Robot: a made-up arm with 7 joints.
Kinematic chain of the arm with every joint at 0, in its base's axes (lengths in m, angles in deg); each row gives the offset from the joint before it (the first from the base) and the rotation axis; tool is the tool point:
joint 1: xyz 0 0 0 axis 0 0.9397 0.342
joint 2: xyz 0 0 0 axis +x
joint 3: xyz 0 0 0 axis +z
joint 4: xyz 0.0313 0 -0.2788 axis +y
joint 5: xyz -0.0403 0 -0.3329 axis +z
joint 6: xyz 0 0 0 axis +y
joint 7: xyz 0 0 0 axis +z
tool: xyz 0 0 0
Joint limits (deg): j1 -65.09..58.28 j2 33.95..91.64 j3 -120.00..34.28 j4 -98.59..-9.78 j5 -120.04..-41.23 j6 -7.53..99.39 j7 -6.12..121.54
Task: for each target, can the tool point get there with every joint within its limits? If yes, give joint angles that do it. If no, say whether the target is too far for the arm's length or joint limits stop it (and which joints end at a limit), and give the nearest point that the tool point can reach.
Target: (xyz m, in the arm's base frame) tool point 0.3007 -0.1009 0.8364
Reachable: no: too far | nearest point 0.1831 0.1482 0.3888 | short by 0.526 m
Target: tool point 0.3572 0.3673 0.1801
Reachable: yes | joints -36.46 72.96 18.30 -69.84 -59.53 57.87 102.47
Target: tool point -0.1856 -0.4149 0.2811
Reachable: no: joint limits stop it (at a limit: joint 1, joint 2, joint 3, joint 4) | nearest point -0.3834 -0.2211 -0.1035 | short by 0.474 m
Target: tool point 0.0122 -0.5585 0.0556
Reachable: no: joint limits stop it (at a limit: joint 1, joint 2, joint 4) | nearest point 0.3759 -0.2405 -0.0867 | short by 0.504 m
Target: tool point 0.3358 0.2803 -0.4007
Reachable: yes | joints -16.11 47.32 -35.92 -44.64 -61.94 23.43 69.46
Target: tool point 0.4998 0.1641 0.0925
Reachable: yes | joints -54.64 62.43 -21.82 -73.30 -93.97 65.78 91.11
